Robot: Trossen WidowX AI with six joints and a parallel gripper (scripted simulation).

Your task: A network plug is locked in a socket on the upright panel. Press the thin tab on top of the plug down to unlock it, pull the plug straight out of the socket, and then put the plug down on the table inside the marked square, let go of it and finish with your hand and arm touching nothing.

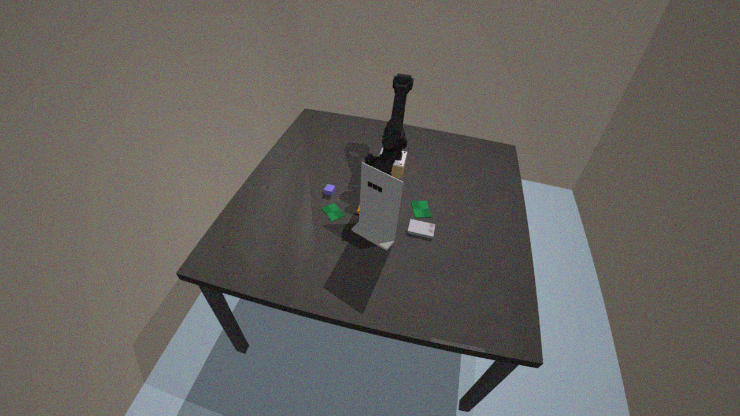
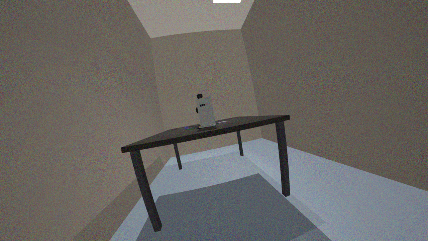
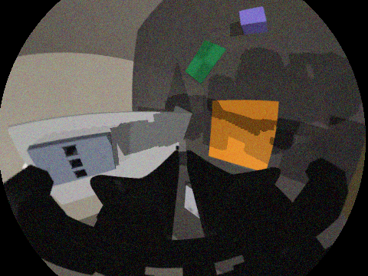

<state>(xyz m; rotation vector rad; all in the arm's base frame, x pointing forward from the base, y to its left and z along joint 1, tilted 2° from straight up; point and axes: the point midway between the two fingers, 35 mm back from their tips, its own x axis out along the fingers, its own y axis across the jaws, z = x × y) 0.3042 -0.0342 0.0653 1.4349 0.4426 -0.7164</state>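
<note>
Right now my gripper tip is 120 mm above the orange square patch, 30 mm past it and 10 mm to the left of it. From my gripper tip the other things lie so: purple cube: 220 mm to the right, 100 mm below, 80 mm behind; then grey tile: 200 mm to the left, 110 mm below, 60 mm ahead; then upright white panel: 120 mm ahead, 20 mm above, 10 mm to the left.
</note>
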